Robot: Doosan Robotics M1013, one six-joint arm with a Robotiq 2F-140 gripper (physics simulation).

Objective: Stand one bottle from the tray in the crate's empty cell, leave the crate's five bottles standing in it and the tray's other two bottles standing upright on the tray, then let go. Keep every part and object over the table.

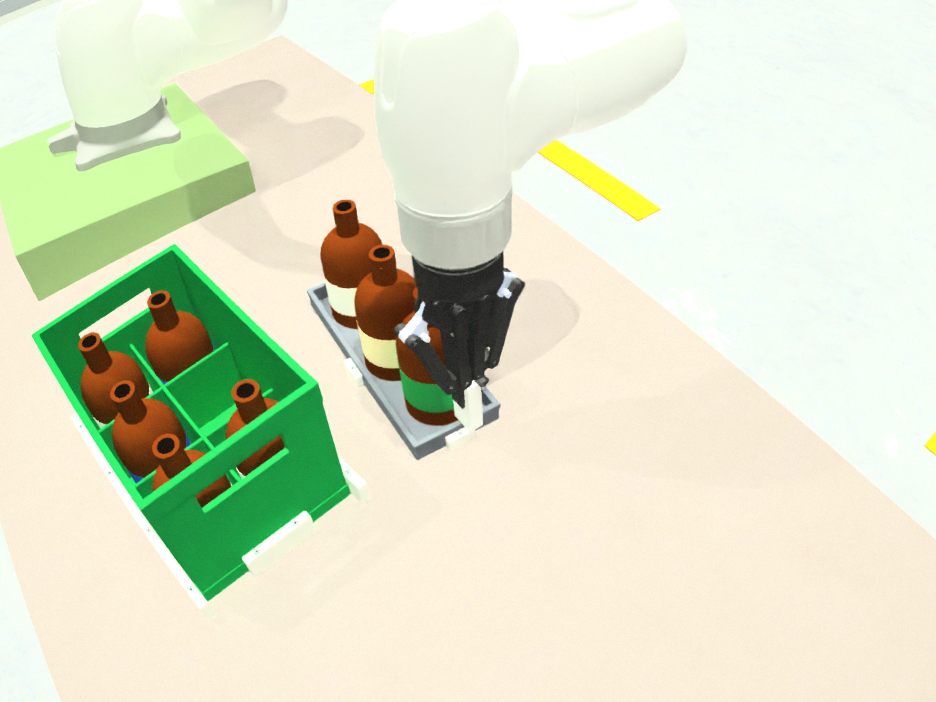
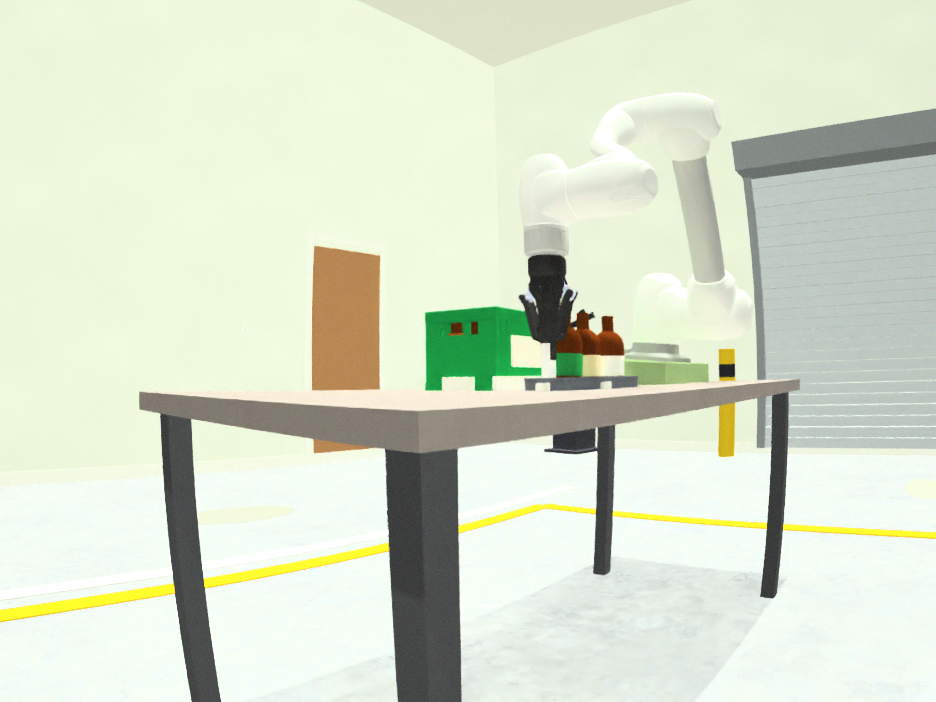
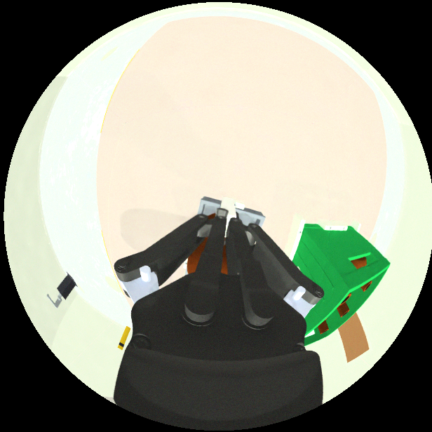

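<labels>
My gripper is visible to me in image 1, in image 2 [548,377] and in image 3. On my gripper, [image 1: 466,356] and [image 3: 236,240] are the same spot. I also see a cream-labelled bottle, in image 1 [384,298] and in image 2 [591,344], but image 3 does not show the bottle, hidden by my gripper.
</labels>
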